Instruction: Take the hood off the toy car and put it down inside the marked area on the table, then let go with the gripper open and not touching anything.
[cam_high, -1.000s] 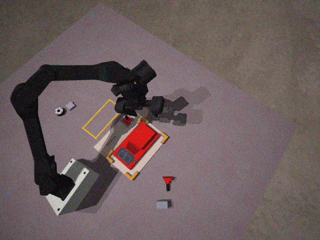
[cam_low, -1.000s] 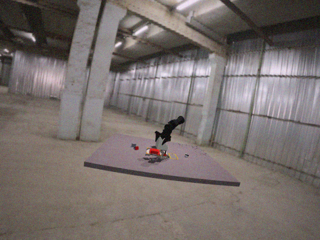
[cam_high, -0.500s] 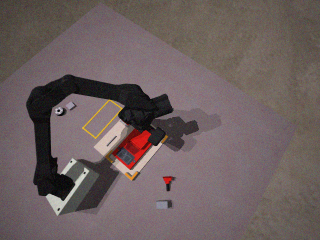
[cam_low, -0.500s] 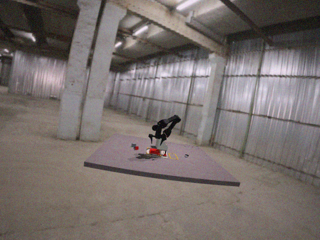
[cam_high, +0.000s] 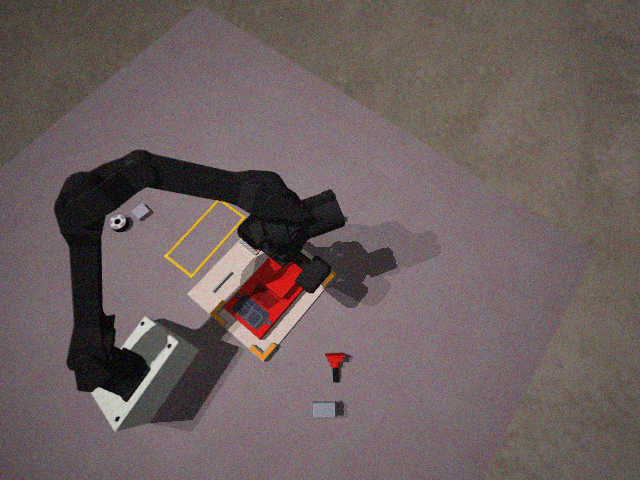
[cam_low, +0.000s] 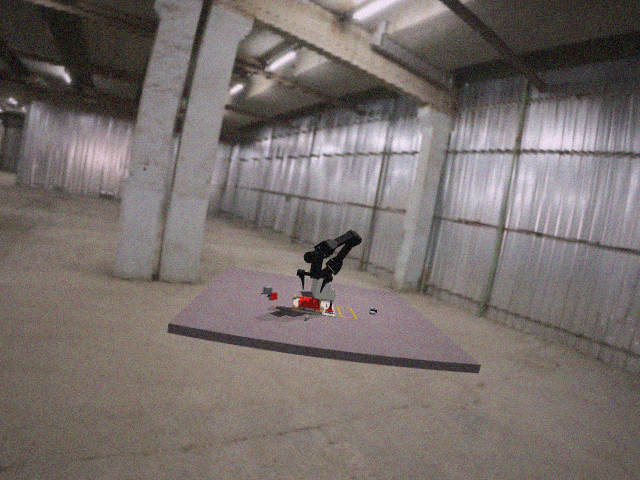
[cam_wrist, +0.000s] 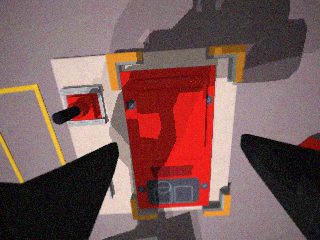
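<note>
The hood is 60 mm below my gripper tip.
</note>
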